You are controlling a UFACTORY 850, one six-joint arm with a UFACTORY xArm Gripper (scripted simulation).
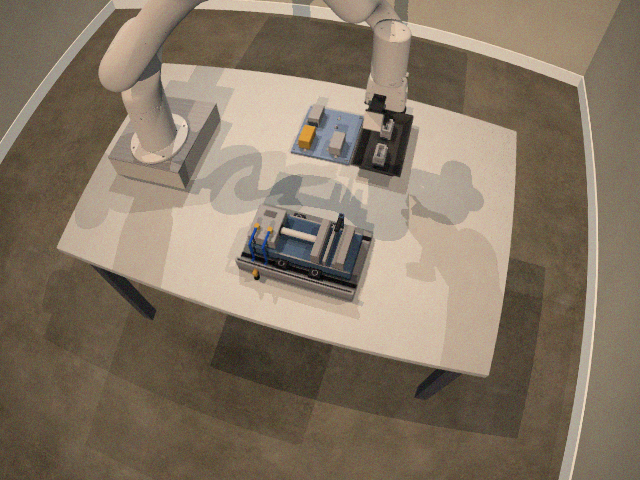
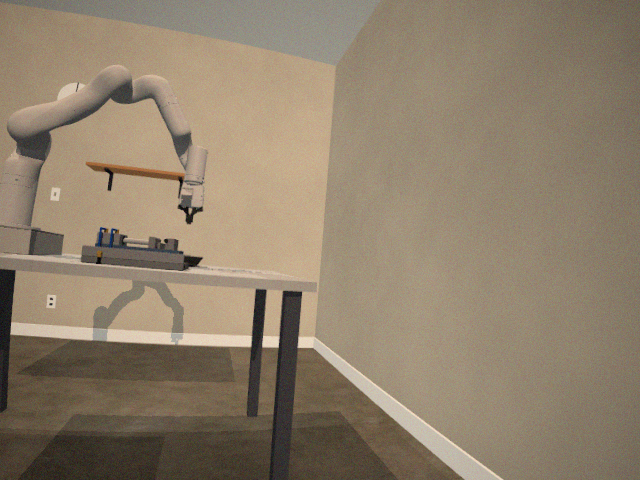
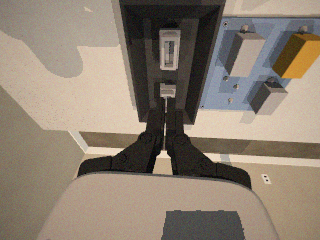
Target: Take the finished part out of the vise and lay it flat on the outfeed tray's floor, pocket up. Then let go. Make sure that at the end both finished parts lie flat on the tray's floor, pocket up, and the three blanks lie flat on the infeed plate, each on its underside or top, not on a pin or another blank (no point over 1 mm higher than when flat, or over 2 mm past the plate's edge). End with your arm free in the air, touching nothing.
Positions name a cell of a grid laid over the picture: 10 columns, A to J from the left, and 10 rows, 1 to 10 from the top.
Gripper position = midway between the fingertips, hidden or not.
Note:
In view: my gripper (image 2: C5) and a finished part (image 3: F2).
My gripper is seen too in image 3 (image 3: F5).

